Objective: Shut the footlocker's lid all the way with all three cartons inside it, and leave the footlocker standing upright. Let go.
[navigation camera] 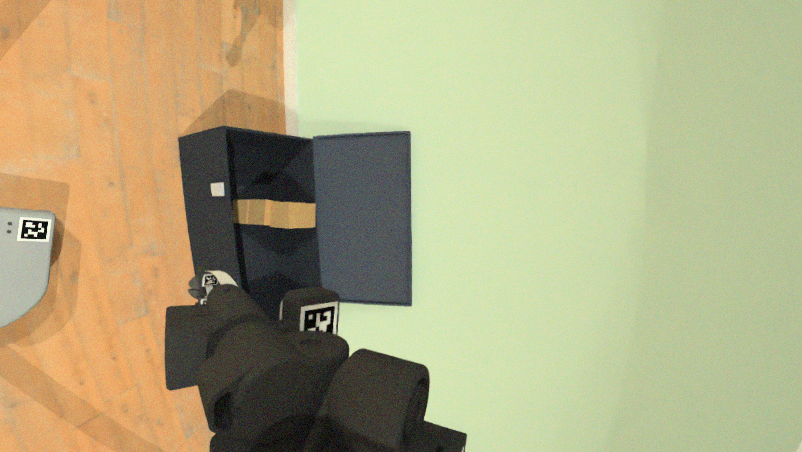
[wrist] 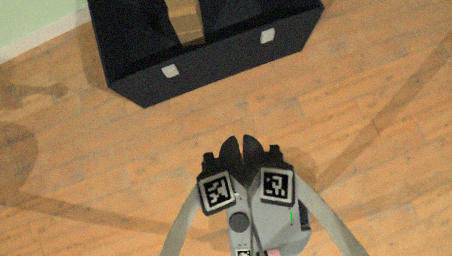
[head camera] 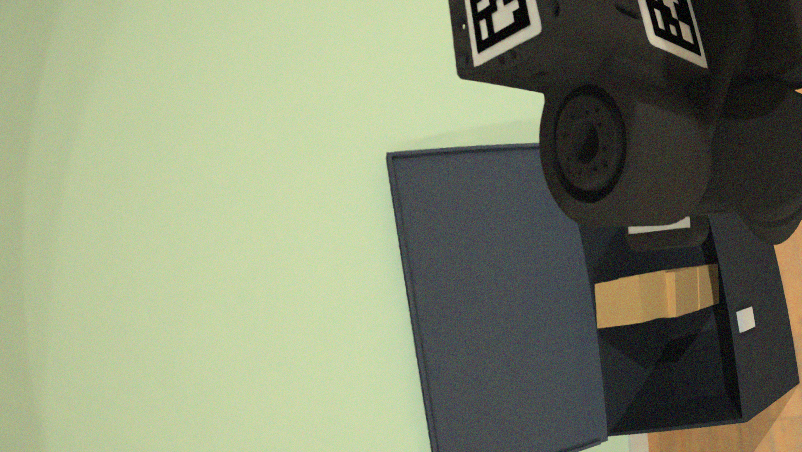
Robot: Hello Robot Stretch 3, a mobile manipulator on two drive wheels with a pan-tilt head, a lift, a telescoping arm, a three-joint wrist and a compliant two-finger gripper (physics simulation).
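Note:
The dark footlocker (head camera: 758, 359) (navigation camera: 204, 230) (wrist: 220, 67) stands upright on the floor against the wall. Its blue-grey lid (head camera: 494, 291) (navigation camera: 365, 218) is wide open, raised along the wall side. Tan cartons (head camera: 634, 300) (navigation camera: 292, 215) (wrist: 187, 25) stand in a row inside, from back to front near the middle; their edges blend, so I cannot count them surely. My gripper (navigation camera: 195, 285) (wrist: 241, 154) is shut and empty, its fingertips almost together. It is high above the floor, near the footlocker's front side. In the head view my wrist hides one end of the footlocker.
The pale green wall (head camera: 224, 224) (navigation camera: 533, 224) rises behind the footlocker. My grey base (navigation camera: 22, 269) (wrist: 280, 215) is on the wooden floor (navigation camera: 123, 314) (wrist: 350, 90) in front of it. White tabs (navigation camera: 217, 189) (wrist: 170, 71) stick out from the footlocker's front.

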